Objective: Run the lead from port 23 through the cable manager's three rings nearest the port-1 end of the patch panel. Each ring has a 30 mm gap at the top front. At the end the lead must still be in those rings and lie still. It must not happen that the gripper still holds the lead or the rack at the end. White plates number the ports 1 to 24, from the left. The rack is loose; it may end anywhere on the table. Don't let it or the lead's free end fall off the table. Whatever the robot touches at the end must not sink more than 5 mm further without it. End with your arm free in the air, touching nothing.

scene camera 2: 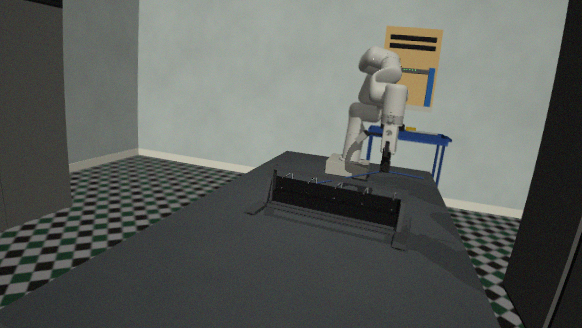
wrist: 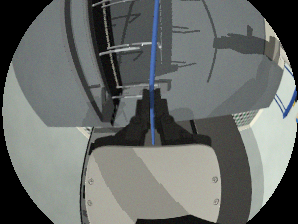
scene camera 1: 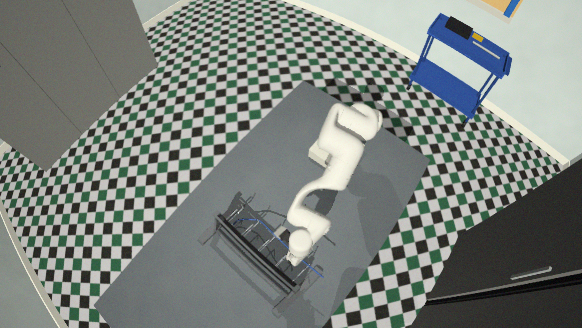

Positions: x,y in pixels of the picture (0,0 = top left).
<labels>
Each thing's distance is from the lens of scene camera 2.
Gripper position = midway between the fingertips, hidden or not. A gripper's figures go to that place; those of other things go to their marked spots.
my gripper (scene camera 2: 384,171): 1.21 m
patch panel rack (scene camera 2: 385,212): 1.13 m
</labels>
